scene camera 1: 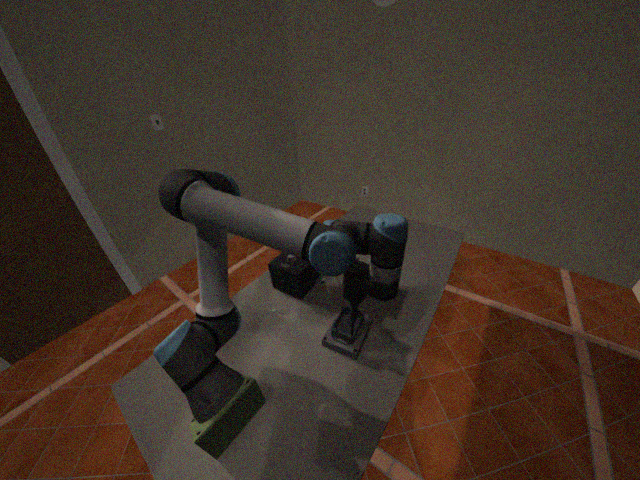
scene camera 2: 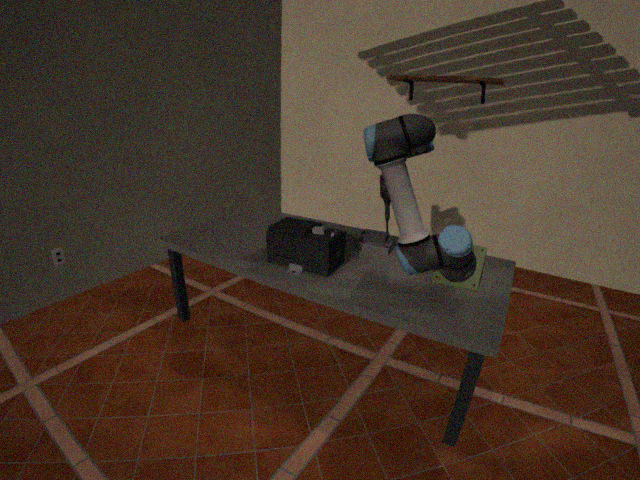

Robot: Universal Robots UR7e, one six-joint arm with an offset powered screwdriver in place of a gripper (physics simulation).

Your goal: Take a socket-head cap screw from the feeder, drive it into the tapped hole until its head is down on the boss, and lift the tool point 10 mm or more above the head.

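Observation:
My screwdriver (scene camera 1: 354, 306) (scene camera 2: 387, 233) points straight down, with its thin bit over the dark fixture. In scene camera 1 the bit's lower end meets the top of the raised boss block (scene camera 1: 347, 326) in the picture; a small gap or contact cannot be told apart. The block stands on a flat dark base plate (scene camera 1: 340, 345), which partly shows behind the arm in scene camera 2. The black feeder box (scene camera 1: 289, 279) (scene camera 2: 297, 245) stands apart from the tool, with small light parts on top. No screw can be made out at the bit, and the tapped hole is too small to see.
The grey table (scene camera 1: 305, 330) (scene camera 2: 418, 304) carries the feeder, the fixture and the arm's green base plate (scene camera 1: 235, 418) (scene camera 2: 478, 268). The forearm (scene camera 1: 248, 217) reaches high over the table. A wall shelf (scene camera 2: 444, 79) hangs behind the arm. The light is dim and the pictures are grainy.

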